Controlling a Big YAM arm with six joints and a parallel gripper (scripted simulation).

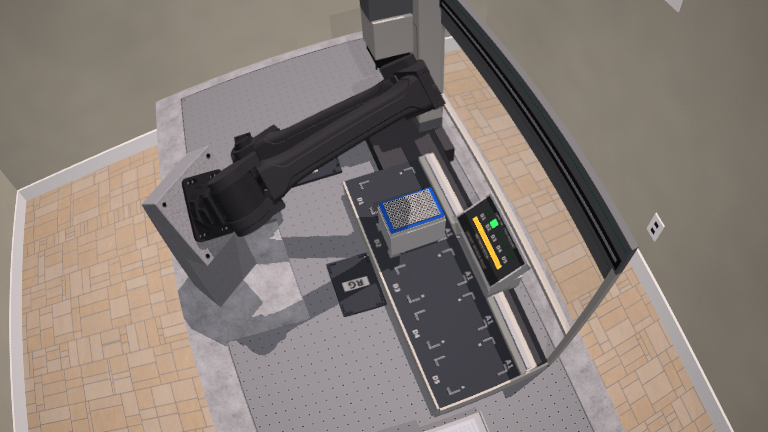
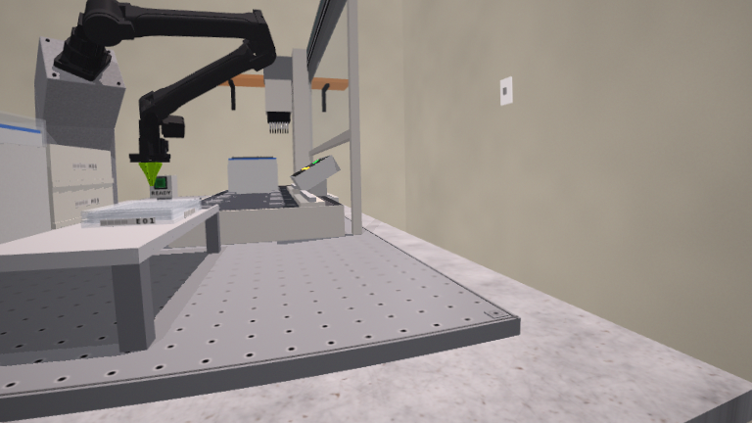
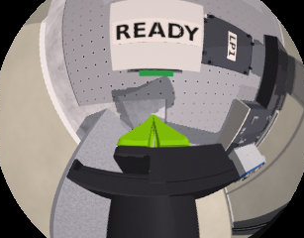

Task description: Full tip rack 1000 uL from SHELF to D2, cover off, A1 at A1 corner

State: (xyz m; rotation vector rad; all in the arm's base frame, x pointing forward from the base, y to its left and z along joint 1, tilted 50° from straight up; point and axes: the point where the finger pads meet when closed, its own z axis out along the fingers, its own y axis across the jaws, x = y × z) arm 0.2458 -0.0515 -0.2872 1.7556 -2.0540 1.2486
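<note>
The ready key lies 60 mm to the left of my hand and 20 mm ahead of it. The rest, counted from my hand: gantry column (510 mm ahead, 200 mm above, 20 mm to the left); then pipetting head (430 mm ahead, 300 mm above, 40 mm to the left); then regrip nest (290 mm to the right, 90 mm ahead, 80 mm below).
</note>
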